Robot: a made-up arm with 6 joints. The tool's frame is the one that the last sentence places. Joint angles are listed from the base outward.
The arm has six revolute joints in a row. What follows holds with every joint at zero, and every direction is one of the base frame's.
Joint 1 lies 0.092 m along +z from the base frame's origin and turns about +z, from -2.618 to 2.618 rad.
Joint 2 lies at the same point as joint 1 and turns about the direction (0.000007, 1, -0.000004), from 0 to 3.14 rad.
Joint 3 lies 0.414 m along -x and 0.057 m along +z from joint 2 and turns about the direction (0.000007, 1, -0.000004), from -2.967 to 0 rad.
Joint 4 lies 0.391 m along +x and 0.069 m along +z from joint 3 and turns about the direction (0.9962, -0.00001, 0.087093), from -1.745 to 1.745 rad.
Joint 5 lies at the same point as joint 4 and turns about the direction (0.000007, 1, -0.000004), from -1.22 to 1.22 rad.
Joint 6 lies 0.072 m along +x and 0.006 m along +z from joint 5 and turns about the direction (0.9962, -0.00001, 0.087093), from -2.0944 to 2.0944 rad.
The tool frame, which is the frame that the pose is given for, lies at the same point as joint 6; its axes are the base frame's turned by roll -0.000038, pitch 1.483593 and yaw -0.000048 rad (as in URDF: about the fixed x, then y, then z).
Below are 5 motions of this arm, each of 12 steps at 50 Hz.
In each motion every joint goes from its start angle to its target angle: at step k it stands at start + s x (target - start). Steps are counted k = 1, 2, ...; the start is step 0. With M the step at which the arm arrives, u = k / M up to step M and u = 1 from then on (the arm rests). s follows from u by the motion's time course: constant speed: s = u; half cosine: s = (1 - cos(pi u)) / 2; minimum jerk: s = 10 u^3 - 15 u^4 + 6 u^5.
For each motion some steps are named. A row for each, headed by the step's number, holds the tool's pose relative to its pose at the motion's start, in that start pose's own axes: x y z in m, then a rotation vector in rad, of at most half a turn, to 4 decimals.
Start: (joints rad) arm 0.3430 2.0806 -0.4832 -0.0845 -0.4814 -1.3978
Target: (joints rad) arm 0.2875 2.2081 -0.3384 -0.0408 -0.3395 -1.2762
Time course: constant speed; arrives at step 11
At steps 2, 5, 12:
2: 0.0057 0.0194 0.0007 -0.0730 0.0186 0.0398
5: 0.0134 0.0481 -0.0005 -0.1820 0.0485 0.0998
12: 0.0257 0.1036 -0.0107 -0.3980 0.1155 0.2195

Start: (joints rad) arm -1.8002 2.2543 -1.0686 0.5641 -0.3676 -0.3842
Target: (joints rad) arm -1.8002 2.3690 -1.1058 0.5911 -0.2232 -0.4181
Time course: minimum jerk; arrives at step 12
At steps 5, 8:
5: 0.0169 0.0018 0.0136 -0.0121 0.0736 -0.0078
8: 0.0392 0.0040 0.0299 -0.0288 0.1674 -0.0166

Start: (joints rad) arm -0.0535 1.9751 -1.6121 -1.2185 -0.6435 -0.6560
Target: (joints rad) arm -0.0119 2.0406 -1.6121 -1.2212 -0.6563 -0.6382
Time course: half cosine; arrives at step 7
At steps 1, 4, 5, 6, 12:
1: -0.0011 0.0019 0.0015 -0.0019 -0.0032 0.0026
4: -0.0147 0.0238 0.0180 -0.0233 -0.0389 0.0314
5: -0.0198 0.0316 0.0237 -0.0311 -0.0517 0.0415
6: -0.0234 0.0370 0.0276 -0.0366 -0.0605 0.0486
12: -0.0247 0.0389 0.0290 -0.0385 -0.0636 0.0510

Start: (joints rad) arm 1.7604 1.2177 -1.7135 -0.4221 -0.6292 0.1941
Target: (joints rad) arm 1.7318 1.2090 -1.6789 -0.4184 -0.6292 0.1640
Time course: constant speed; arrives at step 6
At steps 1, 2, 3, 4, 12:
1: 0.0015 -0.0007 -0.0014 0.0014 0.0054 -0.0077
2: 0.0030 -0.0014 -0.0028 0.0028 0.0108 -0.0155
3: 0.0045 -0.0021 -0.0042 0.0041 0.0162 -0.0232
4: 0.0060 -0.0028 -0.0057 0.0055 0.0217 -0.0309
12: 0.0089 -0.0042 -0.0086 0.0082 0.0325 -0.0463

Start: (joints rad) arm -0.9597 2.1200 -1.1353 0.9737 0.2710 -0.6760
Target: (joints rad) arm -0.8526 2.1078 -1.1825 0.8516 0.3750 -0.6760
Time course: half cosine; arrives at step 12
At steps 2, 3, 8, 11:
2: 0.0001 0.0046 0.0002 -0.0067 0.0054 -0.0148
3: 0.0004 0.0101 0.0003 -0.0146 0.0118 -0.0324
8: 0.0037 0.0517 0.0005 -0.0708 0.0616 -0.1663
11: 0.0058 0.0676 0.0002 -0.0907 0.0812 -0.2179

